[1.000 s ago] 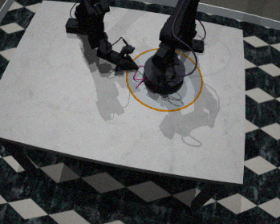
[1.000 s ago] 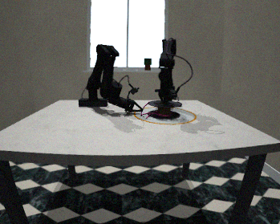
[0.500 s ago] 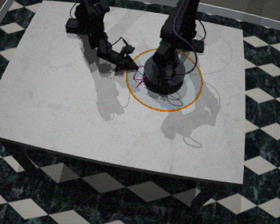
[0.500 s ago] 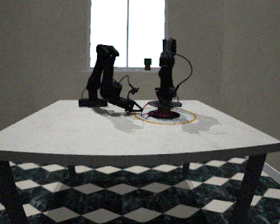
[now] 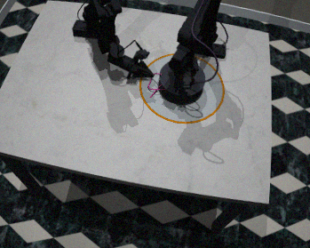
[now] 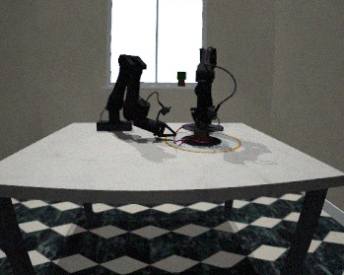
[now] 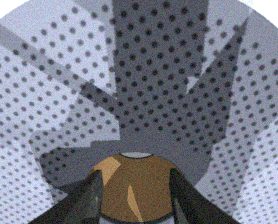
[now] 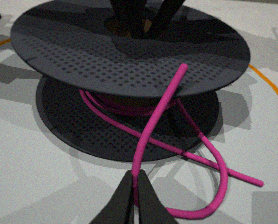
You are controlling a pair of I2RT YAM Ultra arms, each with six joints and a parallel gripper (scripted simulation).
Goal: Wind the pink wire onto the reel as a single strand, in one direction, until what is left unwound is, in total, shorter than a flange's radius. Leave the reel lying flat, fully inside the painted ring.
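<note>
Right now the dark reel is 30 mm below my left hand. Round my left hand: orange painted ring 10 mm to the left, 60 mm below.
</note>
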